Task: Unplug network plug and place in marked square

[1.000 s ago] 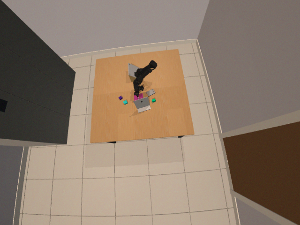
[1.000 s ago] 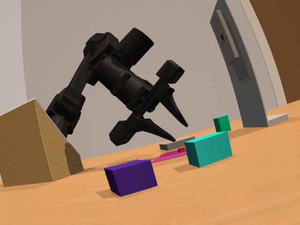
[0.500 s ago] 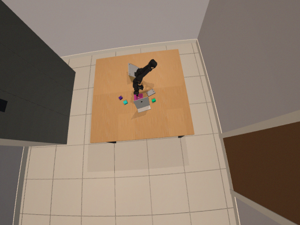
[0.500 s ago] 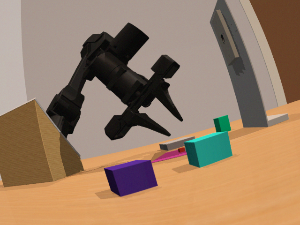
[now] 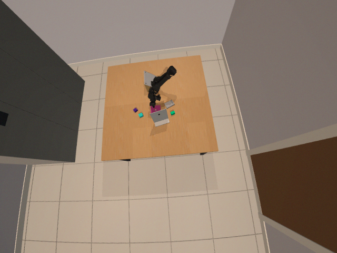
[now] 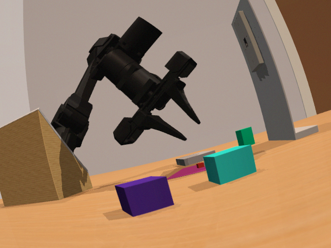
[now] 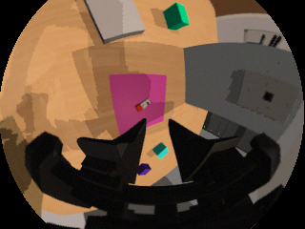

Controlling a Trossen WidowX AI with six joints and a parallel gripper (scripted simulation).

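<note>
My gripper tip is now 1 cm short of the grey network plug, 1 cm to the right of it and 5 cm above it. Also, from my gripper tip: magenta marked square: 1 cm ahead, 1 cm to the left, 6 cm below; then grey upright panel: 16 cm ahead, 7 cm to the left, 6 cm above; then teal block: 6 cm ahead, 17 cm to the right, 5 cm below.
</note>
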